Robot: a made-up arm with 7 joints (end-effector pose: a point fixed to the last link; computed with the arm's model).
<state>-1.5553 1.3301 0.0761 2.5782 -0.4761 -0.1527 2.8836</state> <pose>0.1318 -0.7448 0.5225 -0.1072 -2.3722 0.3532</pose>
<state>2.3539 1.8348 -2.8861 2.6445 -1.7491 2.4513 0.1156</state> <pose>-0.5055 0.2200 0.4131 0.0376 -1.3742 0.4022</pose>
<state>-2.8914 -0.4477 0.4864 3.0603 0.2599 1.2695 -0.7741</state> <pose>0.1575 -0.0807 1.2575 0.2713 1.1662 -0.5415</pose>
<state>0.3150 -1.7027 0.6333 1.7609 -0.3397 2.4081 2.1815</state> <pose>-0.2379 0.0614 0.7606 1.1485 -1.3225 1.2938</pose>
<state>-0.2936 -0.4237 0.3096 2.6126 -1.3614 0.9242 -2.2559</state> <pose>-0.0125 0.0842 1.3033 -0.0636 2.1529 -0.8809</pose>
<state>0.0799 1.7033 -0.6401 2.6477 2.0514 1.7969 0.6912</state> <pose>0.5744 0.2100 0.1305 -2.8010 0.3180 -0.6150</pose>
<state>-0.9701 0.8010 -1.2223 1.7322 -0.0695 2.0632 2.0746</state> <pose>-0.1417 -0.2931 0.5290 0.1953 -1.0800 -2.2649</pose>
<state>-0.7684 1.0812 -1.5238 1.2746 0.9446 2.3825 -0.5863</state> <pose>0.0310 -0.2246 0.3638 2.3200 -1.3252 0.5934</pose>
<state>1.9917 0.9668 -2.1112 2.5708 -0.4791 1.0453 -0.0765</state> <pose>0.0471 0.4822 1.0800 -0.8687 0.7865 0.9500</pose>
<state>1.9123 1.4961 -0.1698 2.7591 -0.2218 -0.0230 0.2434</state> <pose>-0.2384 0.7588 0.4584 0.3829 -0.7251 -2.3525</pose>
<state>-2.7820 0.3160 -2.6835 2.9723 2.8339 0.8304 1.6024</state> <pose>-0.2165 -0.0013 1.2307 -1.1414 -0.8205 0.0258</pose>
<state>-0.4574 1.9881 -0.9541 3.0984 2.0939 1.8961 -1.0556</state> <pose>0.5268 -0.0129 0.0390 -1.3565 -0.3697 -2.3999</pose>
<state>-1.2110 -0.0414 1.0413 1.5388 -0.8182 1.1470 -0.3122</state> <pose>0.5438 -0.1816 0.8065 0.7328 1.7953 0.8508</pose>
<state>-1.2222 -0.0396 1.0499 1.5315 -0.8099 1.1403 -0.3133</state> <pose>0.5446 -0.1827 0.8022 0.7386 1.7964 0.8614</pose>
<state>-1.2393 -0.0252 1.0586 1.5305 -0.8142 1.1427 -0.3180</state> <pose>0.5441 -0.1920 0.7964 0.7566 1.8006 0.8619</pose>
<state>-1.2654 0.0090 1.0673 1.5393 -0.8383 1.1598 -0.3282</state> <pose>0.5409 -0.2144 0.7879 0.7941 1.8091 0.8468</pose>
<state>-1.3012 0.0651 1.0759 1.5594 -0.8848 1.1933 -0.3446</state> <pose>0.5331 -0.2511 0.7763 0.8532 1.8209 0.8145</pose>
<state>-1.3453 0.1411 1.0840 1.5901 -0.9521 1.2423 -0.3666</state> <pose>0.5185 -0.3003 0.7612 0.9338 1.8330 0.7660</pose>
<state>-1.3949 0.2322 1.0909 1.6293 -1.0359 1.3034 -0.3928</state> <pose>0.4952 -0.3583 0.7423 1.0335 1.8413 0.7046</pose>
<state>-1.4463 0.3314 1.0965 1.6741 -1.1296 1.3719 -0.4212</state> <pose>0.4628 -0.4190 0.7202 1.1468 1.8428 0.6351</pose>
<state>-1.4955 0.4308 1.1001 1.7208 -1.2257 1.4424 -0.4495</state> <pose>0.4232 -0.4763 0.6959 1.2668 1.8361 0.5625</pose>
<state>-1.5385 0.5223 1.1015 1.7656 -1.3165 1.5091 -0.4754</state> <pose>0.3807 -0.5248 0.6717 1.3834 1.8226 0.4922</pose>
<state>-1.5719 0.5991 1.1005 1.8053 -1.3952 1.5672 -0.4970</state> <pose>0.3410 -0.5616 0.6503 1.4864 1.8059 0.4289</pose>
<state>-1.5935 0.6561 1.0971 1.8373 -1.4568 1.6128 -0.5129</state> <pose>0.3092 -0.5862 0.6342 1.5665 1.7902 0.3758</pose>
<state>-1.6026 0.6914 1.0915 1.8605 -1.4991 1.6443 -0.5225</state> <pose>0.2886 -0.6003 0.6250 1.6186 1.7790 0.3347</pose>
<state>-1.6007 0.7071 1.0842 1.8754 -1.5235 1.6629 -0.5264</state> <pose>0.2790 -0.6063 0.6222 1.6437 1.7738 0.3051</pose>
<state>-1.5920 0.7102 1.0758 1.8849 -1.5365 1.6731 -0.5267</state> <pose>0.2767 -0.6076 0.6239 1.6511 1.7726 0.2828</pose>
